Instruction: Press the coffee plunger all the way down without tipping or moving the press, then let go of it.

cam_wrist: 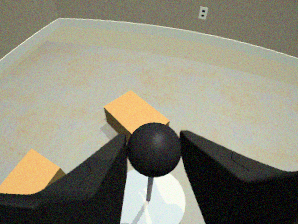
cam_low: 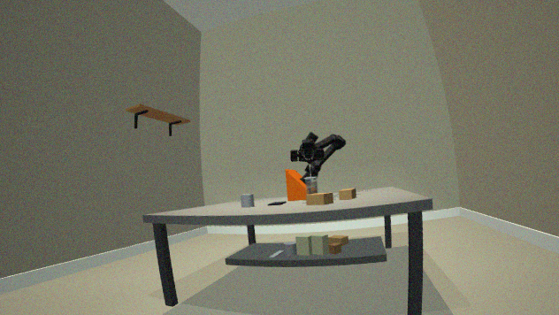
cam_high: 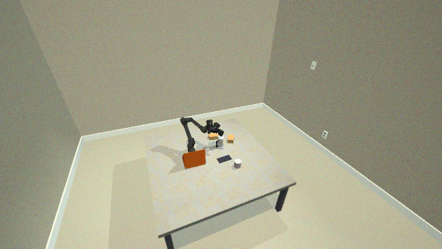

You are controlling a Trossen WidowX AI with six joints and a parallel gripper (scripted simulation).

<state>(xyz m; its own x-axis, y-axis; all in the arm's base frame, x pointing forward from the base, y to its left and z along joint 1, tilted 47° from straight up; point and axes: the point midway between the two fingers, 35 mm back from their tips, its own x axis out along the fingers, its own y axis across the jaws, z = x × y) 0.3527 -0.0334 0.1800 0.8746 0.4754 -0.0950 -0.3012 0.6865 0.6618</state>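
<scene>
Now: the coffee press 110 mm below my gripper tip, 30 mm behind it and 10 mm to the right of it. Round my gripper tip: dark flat pad (220 mm to the right, 220 mm below, 60 mm behind).
</scene>
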